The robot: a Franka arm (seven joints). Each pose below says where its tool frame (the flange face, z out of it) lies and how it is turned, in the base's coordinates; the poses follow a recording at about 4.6 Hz.
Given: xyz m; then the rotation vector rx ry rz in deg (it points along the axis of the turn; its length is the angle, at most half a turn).
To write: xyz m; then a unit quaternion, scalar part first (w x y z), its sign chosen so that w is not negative. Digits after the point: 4 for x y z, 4 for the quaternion.
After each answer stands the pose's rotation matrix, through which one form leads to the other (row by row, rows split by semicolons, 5 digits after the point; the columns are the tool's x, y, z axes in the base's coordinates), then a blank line. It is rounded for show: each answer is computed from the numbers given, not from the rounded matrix.
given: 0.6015 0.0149 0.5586 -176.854 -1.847 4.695
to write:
0.6015 0.0149 0.5586 0.0268 -0.9992 -0.0104 0.0265
0.99837 0.01943 -0.05357; 0.02228 -0.99834 0.05305; -0.05245 -0.05416 -0.99715

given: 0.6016 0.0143 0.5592 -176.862 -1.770 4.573
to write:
0.6016 0.0143 0.5592 0.0268 -0.9993 -0.0100 0.0258
0.99846 0.01860 -0.05217; 0.02137 -0.99836 0.05302; -0.05110 -0.05405 -0.99723

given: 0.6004 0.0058 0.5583 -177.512 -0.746 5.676
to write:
0.6004 0.0058 0.5583 0.0209 -0.9993 -0.0042 0.0320
0.99792 0.00706 -0.06403; 0.00973 -0.99909 0.04151; -0.06368 -0.04205 -0.99708

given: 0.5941 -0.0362 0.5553 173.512 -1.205 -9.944
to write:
0.5941 -0.0362 0.5553 0.0541 0.9969 -0.0069 -0.0571
0.99338 -0.00762 -0.11465; -0.01998 -0.99406 -0.10701; -0.11316 0.10860 -0.98762

